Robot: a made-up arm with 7 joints. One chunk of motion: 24 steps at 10 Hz.
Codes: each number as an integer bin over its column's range. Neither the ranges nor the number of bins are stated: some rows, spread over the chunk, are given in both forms.
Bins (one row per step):
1: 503 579 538 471 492 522
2: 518 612 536 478 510 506
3: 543 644 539 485 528 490
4: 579 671 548 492 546 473
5: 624 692 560 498 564 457
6: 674 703 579 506 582 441
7: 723 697 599 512 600 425
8: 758 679 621 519 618 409
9: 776 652 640 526 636 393
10: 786 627 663 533 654 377
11: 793 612 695 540 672 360
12: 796 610 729 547 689 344
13: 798 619 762 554 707 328
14: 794 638 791 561 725 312
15: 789 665 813 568 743 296
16: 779 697 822 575 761 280
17: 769 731 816 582 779 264
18: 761 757 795 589 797 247
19: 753 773 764 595 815 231
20: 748 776 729 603 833 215
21: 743 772 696 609 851 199
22: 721 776 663 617 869 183
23: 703 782 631 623 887 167
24: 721 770 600 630 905 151
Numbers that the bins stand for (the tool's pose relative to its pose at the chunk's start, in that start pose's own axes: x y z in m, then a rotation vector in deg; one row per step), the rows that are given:
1: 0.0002 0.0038 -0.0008 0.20 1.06 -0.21
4: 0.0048 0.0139 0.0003 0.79 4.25 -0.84
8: 0.0155 0.0148 0.0084 1.55 8.50 -1.68
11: 0.0176 0.0074 0.0165 2.14 11.69 -2.32
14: 0.0177 0.0103 0.0271 2.72 14.82 -2.94
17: 0.0162 0.0205 0.0298 3.31 18.01 -3.56
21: 0.0146 0.0250 0.0166 4.07 22.26 -4.41
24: 0.0133 0.0248 0.0061 4.66 25.45 -5.04
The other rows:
2: 0.0011 0.0074 -0.0010 0.40 2.12 -0.42
3: 0.0026 0.0109 -0.0007 0.59 3.18 -0.62
5: 0.0075 0.0162 0.0017 0.96 5.31 -1.05
6: 0.0105 0.0174 0.0038 1.18 6.37 -1.26
7: 0.0134 0.0167 0.0060 1.35 7.44 -1.47
9: 0.0166 0.0118 0.0105 1.74 9.56 -1.89
10: 0.0172 0.0090 0.0130 1.94 10.62 -2.09
12: 0.0178 0.0072 0.0203 2.33 12.69 -2.52
13: 0.0179 0.0082 0.0239 2.53 13.75 -2.73
15: 0.0174 0.0132 0.0295 2.92 15.88 -3.15
16: 0.0168 0.0167 0.0305 3.12 16.94 -3.36
18: 0.0157 0.0234 0.0275 3.51 19.07 -3.79
19: 0.0152 0.0251 0.0241 3.68 20.13 -3.99
20: 0.0149 0.0254 0.0203 3.90 21.20 -4.20
22: 0.0133 0.0254 0.0130 4.29 23.32 -4.62
23: 0.0122 0.0261 0.0095 4.46 24.39 -4.83

